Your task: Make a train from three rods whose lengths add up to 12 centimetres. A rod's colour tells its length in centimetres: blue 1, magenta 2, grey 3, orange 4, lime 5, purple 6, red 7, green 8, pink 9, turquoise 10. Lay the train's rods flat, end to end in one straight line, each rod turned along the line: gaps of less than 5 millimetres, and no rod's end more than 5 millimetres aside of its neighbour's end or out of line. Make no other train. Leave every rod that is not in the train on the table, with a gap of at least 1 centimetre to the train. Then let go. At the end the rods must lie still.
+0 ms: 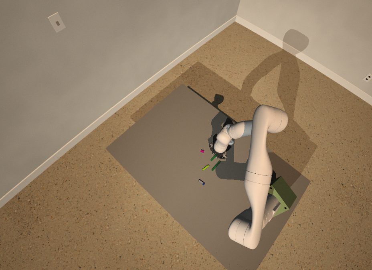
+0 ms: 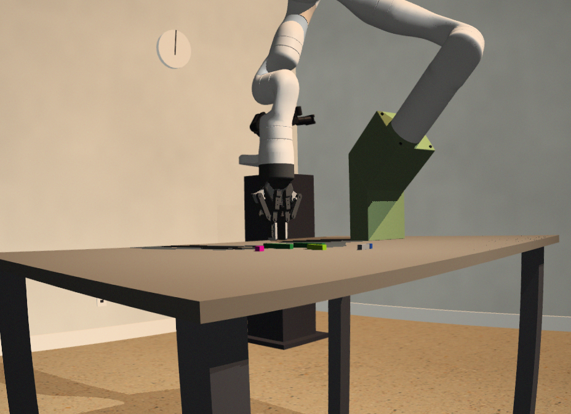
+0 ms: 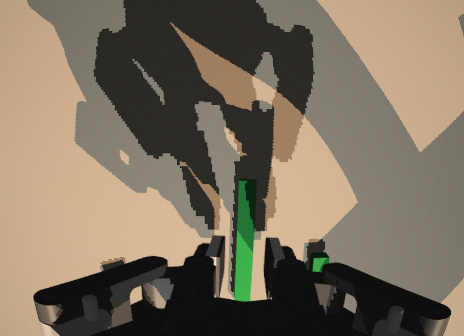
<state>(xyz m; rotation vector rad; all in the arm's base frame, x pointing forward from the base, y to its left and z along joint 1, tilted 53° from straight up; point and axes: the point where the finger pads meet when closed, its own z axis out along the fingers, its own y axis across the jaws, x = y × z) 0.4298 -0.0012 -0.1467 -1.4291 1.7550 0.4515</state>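
My hand is 3 cm above the green rod. From my hand the other things lie so: magenta rod (9 cm ahead, 3 cm to the left, 3 cm below); lime rod (10 cm to the left, 3 cm below); grey rod (4 cm behind, 19 cm to the left, 3 cm below).
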